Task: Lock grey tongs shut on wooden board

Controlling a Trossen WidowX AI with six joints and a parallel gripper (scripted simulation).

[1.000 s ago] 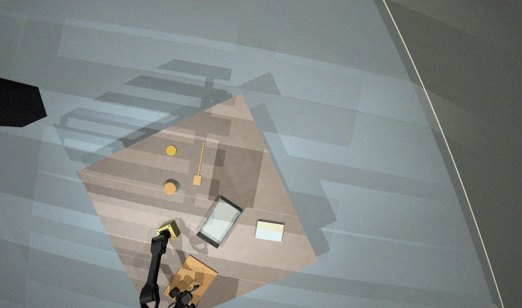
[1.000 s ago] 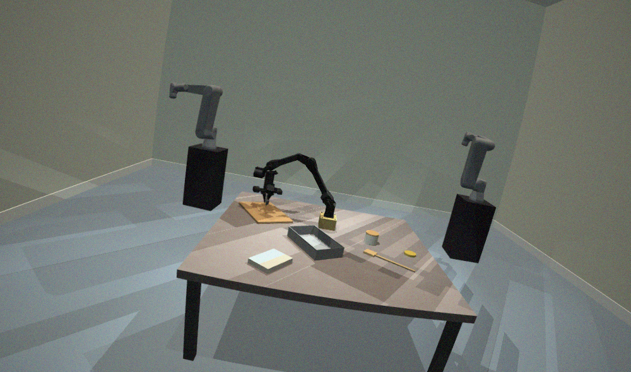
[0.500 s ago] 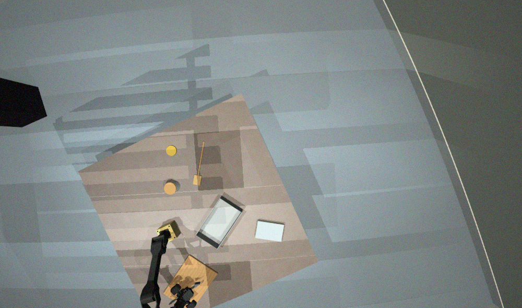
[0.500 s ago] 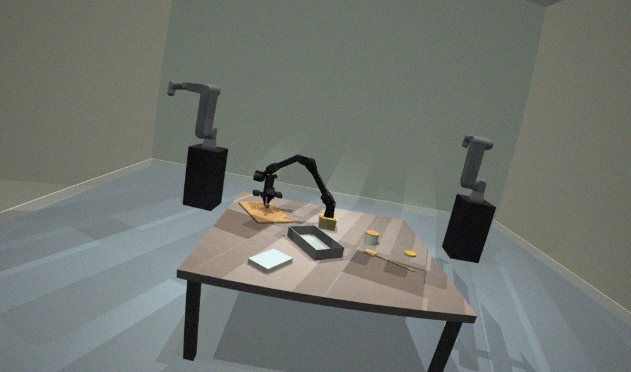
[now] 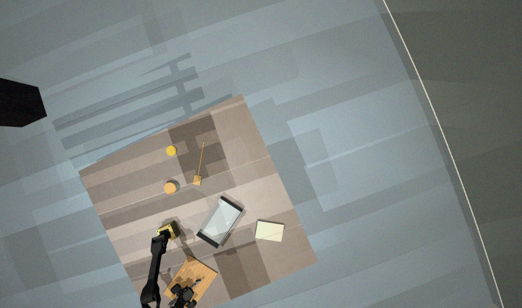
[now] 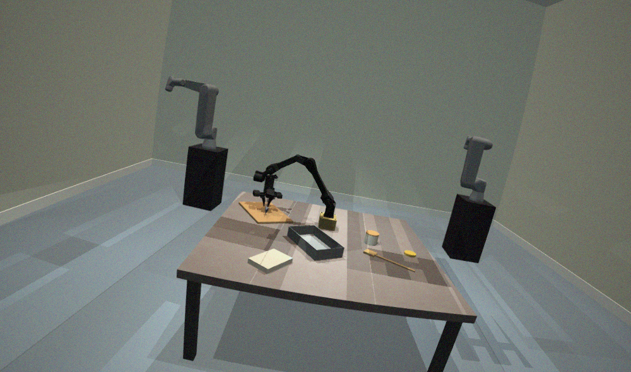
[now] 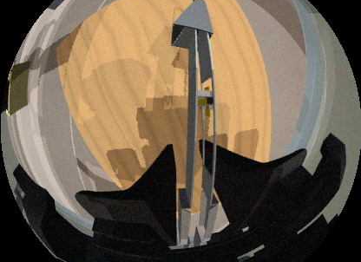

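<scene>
Now: gripper tip 40 mm above the wooden board. The rest, counted from my gripper tip: cream block 670 mm ahead, 180 mm to the left, 30 mm below; yellow disc 230 mm ahead, 930 mm to the left, 40 mm below; roasting tin 370 mm ahead, 360 mm to the left, 20 mm below.
</scene>
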